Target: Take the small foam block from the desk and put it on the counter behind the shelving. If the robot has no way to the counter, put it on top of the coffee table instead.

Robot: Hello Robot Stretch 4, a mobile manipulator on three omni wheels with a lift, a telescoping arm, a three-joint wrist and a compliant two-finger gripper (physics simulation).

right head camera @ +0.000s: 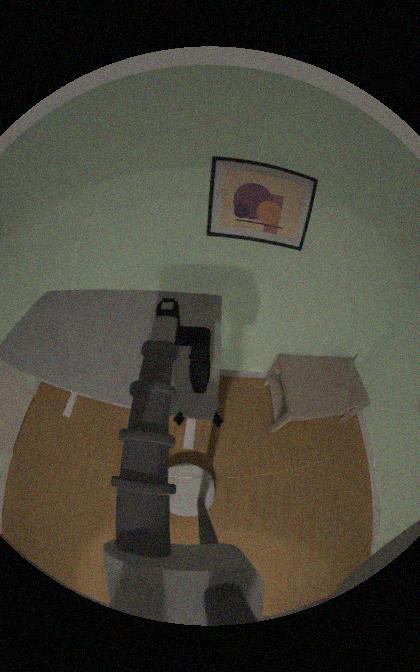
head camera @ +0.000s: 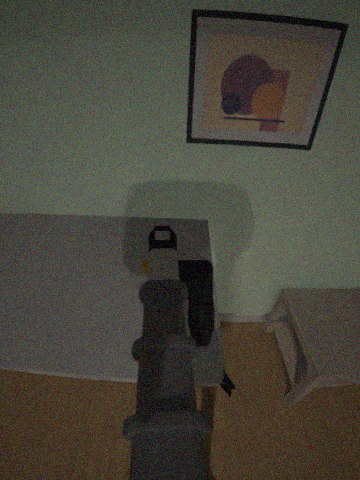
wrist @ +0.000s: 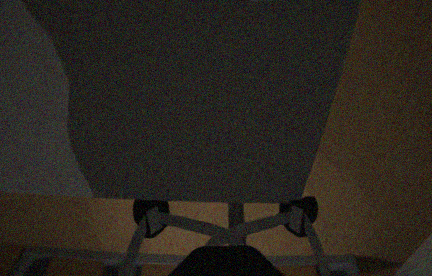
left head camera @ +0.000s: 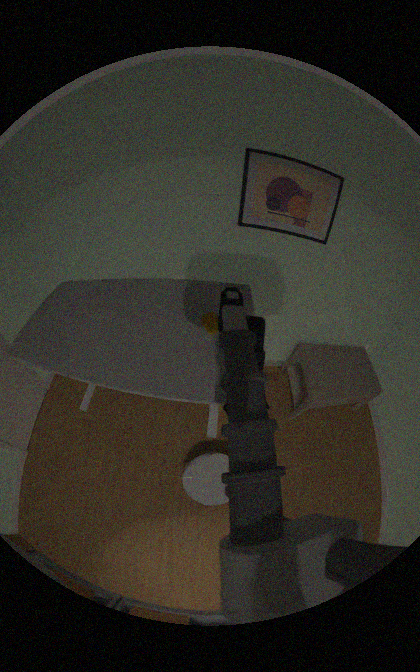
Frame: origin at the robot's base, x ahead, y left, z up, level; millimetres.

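Seen in the pictures: gripper, fingertip midpoint: [head camera: 201, 395] [wrist: 225, 205].
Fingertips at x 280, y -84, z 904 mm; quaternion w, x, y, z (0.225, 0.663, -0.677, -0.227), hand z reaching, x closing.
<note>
A point is followed by its place in that frame.
The small foam block, yellow, lies on the desk, mostly hidden behind my arm; a sliver of the block [head camera: 145, 267] @(x 680, y 63, z 964 mm) shows in the head camera and more of the block [left head camera: 210, 322] in the left head camera. The wide grey desk [head camera: 60, 300] @(x 575, y 342, z 923 mm) [left head camera: 125, 340] [right head camera: 90, 335] [wrist: 30, 110] @(x 406, y 43, z 923 mm) stands against the wall. My gripper [right head camera: 198, 419] [wrist: 225, 205] @(x 280, y -84, z 904 mm) is open and empty, fingertips at the desk's front edge near its right end, nearer the front and further right than the block. The block does not show in the wrist view. The counter and shelving do not show.
A low table [head camera: 330, 330] @(x 674, y -926, z 423 mm) [left head camera: 335, 372] [right head camera: 320, 385], possibly the coffee table, stands right of the desk. A framed picture [head camera: 255, 90] @(x 1069, y -364, z 1500 mm) [left head camera: 292, 197] [right head camera: 262, 202] hangs above. A white round object [left head camera: 205, 480] [right head camera: 190, 492] is low down, near my arm.
</note>
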